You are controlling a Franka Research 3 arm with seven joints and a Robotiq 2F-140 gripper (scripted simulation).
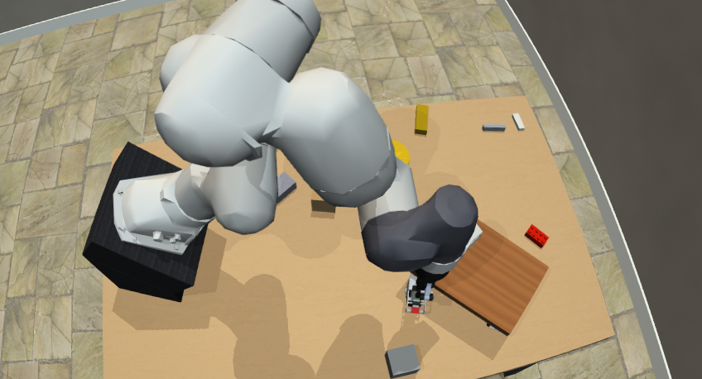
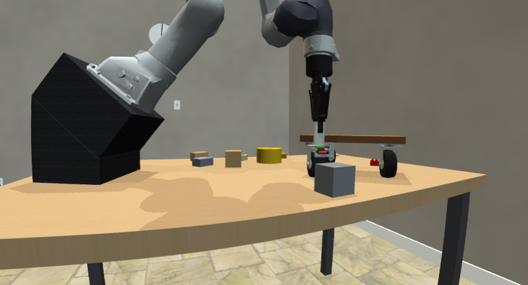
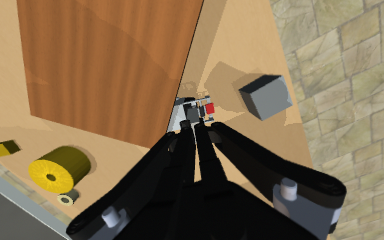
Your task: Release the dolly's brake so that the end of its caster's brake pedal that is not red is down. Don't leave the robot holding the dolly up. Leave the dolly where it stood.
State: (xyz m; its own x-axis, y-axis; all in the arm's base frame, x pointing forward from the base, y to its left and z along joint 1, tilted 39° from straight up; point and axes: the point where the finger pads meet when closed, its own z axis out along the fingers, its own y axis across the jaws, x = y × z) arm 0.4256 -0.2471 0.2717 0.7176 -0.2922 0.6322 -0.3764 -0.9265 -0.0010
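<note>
Right now the brake pedal is 10 mm behind my hand, 10 mm to the right of it and 50 mm below it. The rest, counted from my hand: grey cube 80 mm behind, 120 mm to the right, 100 mm below; then yellow cylinder 100 mm ahead, 390 mm to the left, 100 mm below; then tan cube 90 mm behind, 350 mm to the left, 100 mm below.
</note>
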